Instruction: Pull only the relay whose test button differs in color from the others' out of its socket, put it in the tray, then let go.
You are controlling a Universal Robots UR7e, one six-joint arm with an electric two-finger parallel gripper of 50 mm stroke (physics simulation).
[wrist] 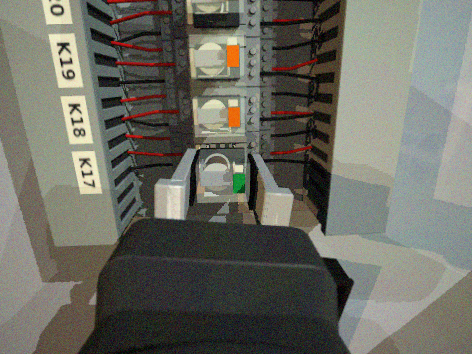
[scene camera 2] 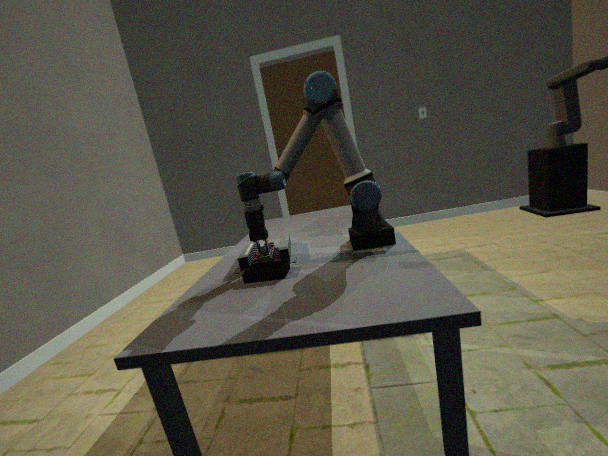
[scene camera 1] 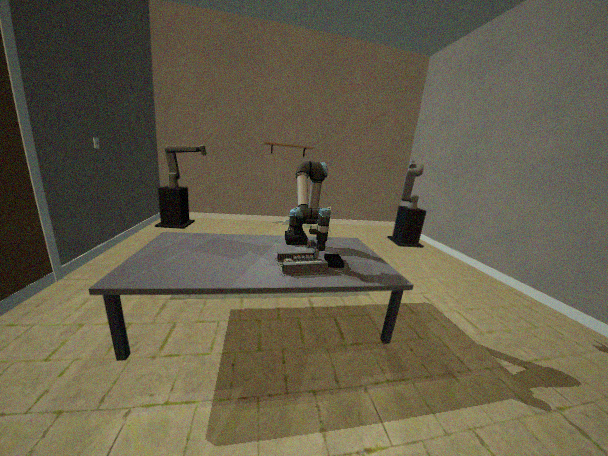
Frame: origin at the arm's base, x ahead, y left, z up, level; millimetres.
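Seen in the pictures: gripper, between the fingertips: (wrist: 222, 168) (scene camera 2: 264, 251) (scene camera 1: 315, 257); arm's base, origin of its link: (scene camera 2: 368, 227) (scene camera 1: 295, 234).
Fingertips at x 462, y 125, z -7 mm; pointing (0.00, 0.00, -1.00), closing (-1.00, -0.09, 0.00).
Observation:
Offsets run from my fingertips to a thing's top centre. "pt": to the spot under its first point. Level surfaces: height alone.
In the wrist view, the relay with the green test button {dx +0, dy -1, dz +32 mm} (wrist: 216, 176) is at label K17, the near end of a row. The relays at K18 {dx +7, dy -32, dz +13 mm} (wrist: 215, 118) and K19 {dx +14, dy -61, dz +13 mm} (wrist: 212, 58) have orange buttons. My gripper (wrist: 222, 168) (scene camera 1: 320, 250) (scene camera 2: 262, 245) is shut on the green-button relay, one finger on each side. A dark slotted strip shows between this relay and K18's. Its underside is hidden, so I cannot tell how far it sits in its socket. The black tray {dx -48, dy +144, dz -22 mm} (scene camera 1: 334, 260) (scene camera 2: 265, 272) is beside the near end of the row; a corner shows in the wrist view.
Grey slotted wire ducts {pt dx +75, dy -12, dz -12 mm} (wrist: 107, 125) {pt dx -61, dy -37, dz -9 mm} (wrist: 327, 125) flank the row, with red and black wires running to the sockets. The relay panel {pt dx +130, dy -90, dz -26 mm} (scene camera 1: 304, 268) stands on the grey table {dz -57 mm} (scene camera 1: 200, 270) (scene camera 2: 380, 295). Two other robot arms on black pedestals (scene camera 1: 174, 207) (scene camera 1: 410, 226) stand beyond the table.

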